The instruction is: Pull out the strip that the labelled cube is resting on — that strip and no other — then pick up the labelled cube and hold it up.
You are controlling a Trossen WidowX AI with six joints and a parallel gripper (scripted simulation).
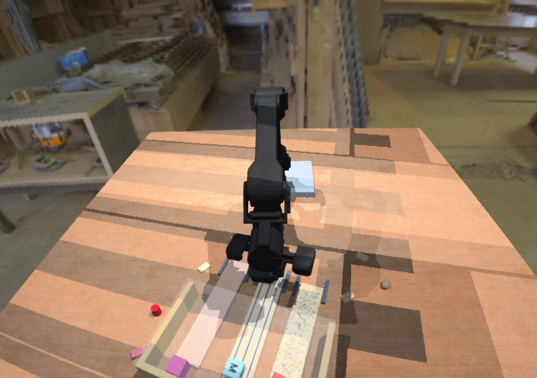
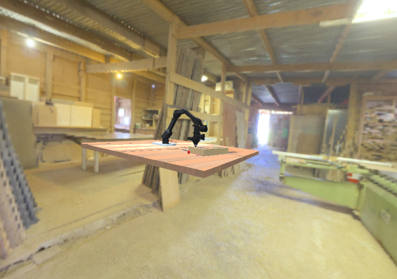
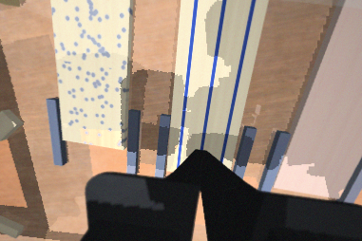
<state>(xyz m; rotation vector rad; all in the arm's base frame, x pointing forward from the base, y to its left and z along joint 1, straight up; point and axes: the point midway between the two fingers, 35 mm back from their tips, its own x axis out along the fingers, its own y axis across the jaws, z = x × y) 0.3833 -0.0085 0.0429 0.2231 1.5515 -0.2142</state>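
Right now my gripper tip is 100 mm short of the striped strip, 30 mm to the left of it and 20 mm above it. The rest, counted from my gripper tip: cube (200 mm ahead, 70 mm to the right).
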